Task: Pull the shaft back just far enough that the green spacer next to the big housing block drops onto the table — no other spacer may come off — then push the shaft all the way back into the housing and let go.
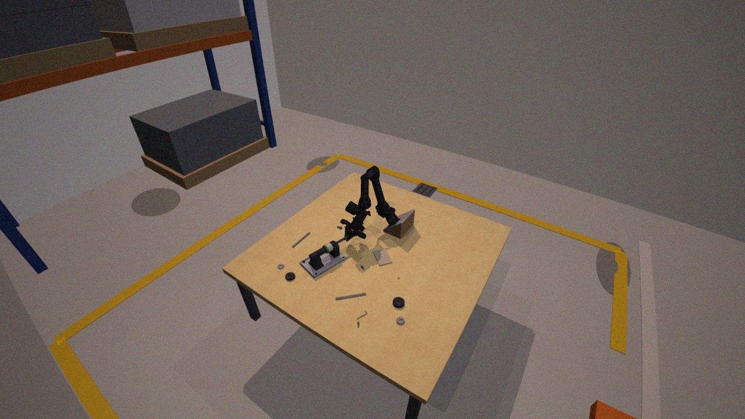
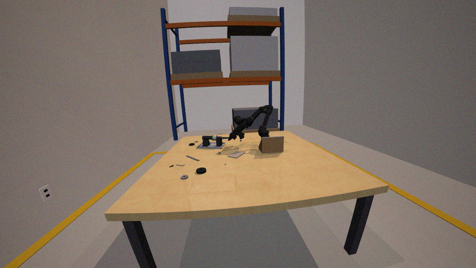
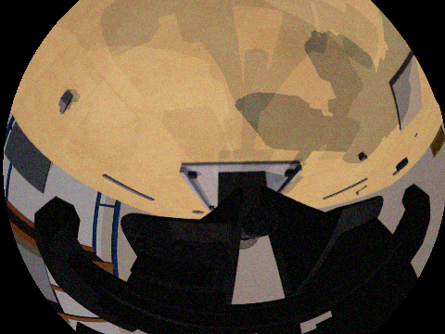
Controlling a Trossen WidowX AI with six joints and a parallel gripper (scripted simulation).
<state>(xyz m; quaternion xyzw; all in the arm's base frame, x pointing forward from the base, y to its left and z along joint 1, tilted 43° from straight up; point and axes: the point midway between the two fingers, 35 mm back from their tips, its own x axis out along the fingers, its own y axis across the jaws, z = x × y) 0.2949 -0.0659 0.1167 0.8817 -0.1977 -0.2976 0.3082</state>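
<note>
My gripper tip is now 50 mm short of the shaft, 10 mm to the left of it and 20 mm below it. From my gripper tip the other things lie so: grey plate (70 mm behind, 220 mm to the left, 50 mm below); then black disc (140 mm ahead, 480 mm to the left, 50 mm below); then hex key (300 mm ahead, 390 mm to the left, 50 mm below).
</note>
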